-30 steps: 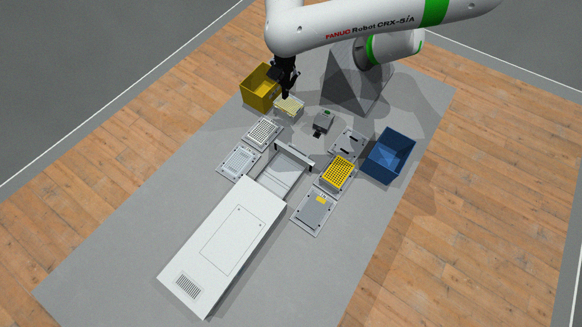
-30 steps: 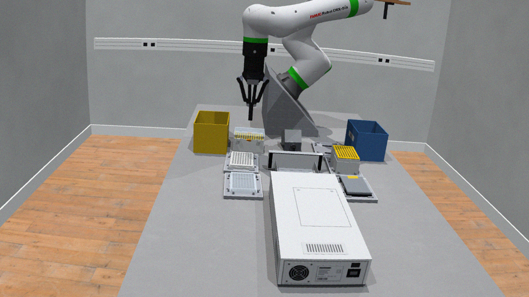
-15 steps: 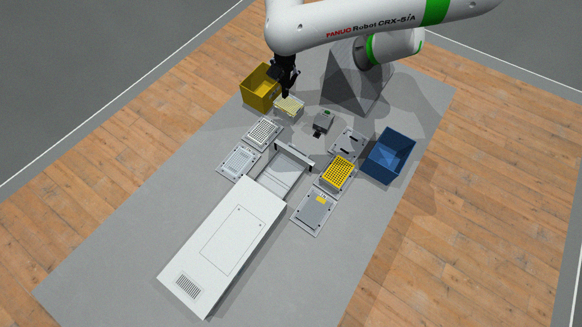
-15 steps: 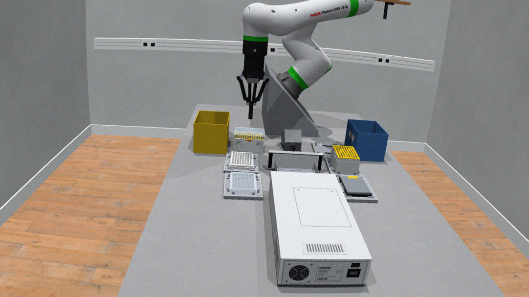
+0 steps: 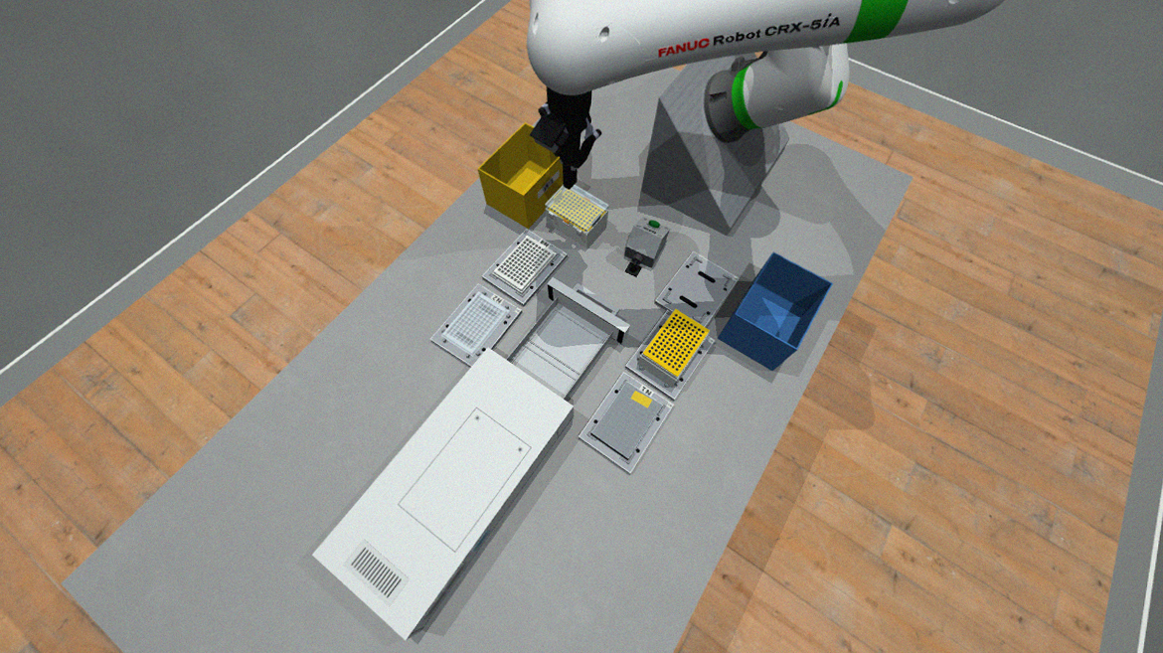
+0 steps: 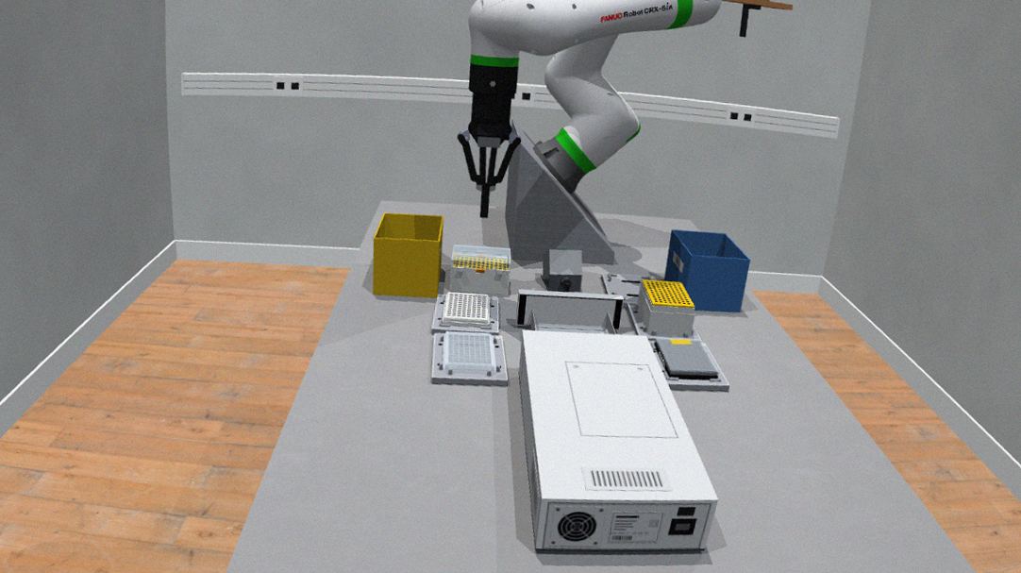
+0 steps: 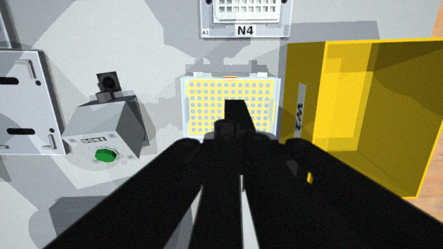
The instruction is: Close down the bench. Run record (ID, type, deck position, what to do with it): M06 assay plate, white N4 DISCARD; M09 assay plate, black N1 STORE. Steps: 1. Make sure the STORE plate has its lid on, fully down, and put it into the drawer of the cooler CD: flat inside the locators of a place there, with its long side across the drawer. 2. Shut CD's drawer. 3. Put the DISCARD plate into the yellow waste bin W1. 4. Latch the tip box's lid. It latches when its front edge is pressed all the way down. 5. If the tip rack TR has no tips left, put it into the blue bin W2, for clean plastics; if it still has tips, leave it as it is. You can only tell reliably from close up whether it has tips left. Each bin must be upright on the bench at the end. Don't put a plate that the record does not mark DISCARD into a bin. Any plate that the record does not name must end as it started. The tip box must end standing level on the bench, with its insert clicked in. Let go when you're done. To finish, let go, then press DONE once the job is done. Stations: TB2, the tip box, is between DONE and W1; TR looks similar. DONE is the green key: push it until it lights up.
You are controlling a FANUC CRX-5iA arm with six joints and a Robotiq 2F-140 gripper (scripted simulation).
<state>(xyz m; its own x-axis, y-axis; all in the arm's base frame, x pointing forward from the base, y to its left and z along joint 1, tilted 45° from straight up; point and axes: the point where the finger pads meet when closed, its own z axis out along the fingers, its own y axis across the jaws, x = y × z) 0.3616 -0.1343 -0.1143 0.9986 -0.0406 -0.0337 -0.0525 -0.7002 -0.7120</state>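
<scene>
My hand is 3 cm past the tip box lid and 13 cm above it. Also, from my hand: white assay plate: 14 cm ahead, 3 cm to the right, 17 cm below; then yellow bin W1: 4 cm behind, 15 cm to the right, 16 cm below; then green DONE key: 8 cm behind, 17 cm to the left, 13 cm below.
</scene>
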